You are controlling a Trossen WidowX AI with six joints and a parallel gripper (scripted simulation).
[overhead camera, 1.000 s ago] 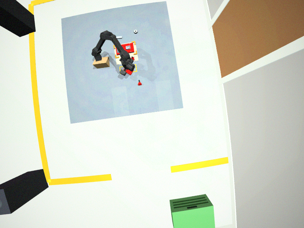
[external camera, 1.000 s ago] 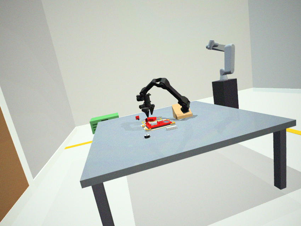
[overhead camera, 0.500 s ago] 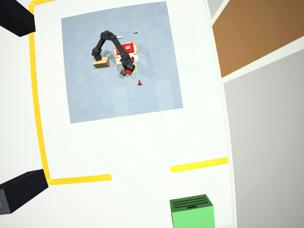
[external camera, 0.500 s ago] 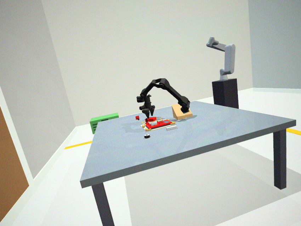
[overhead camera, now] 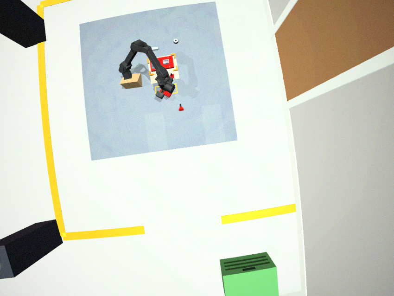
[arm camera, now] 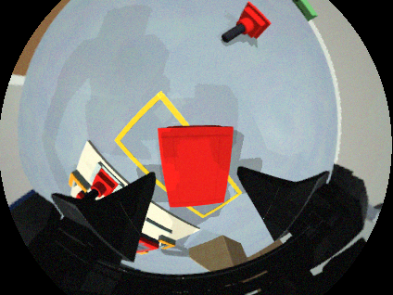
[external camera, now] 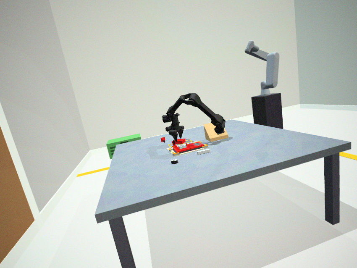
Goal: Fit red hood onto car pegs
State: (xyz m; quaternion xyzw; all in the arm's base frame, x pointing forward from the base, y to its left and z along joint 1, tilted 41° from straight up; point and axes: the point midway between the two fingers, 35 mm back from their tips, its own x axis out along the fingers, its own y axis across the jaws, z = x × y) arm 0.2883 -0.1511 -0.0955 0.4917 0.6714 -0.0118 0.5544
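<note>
The red hood is 1 cm below my gripper tip. The rest, counted from my gripper tip: wheel (18 cm ahead, 43 cm to the left, 2 cm below); bar (3 cm behind, 41 cm to the left, 2 cm below).
</note>
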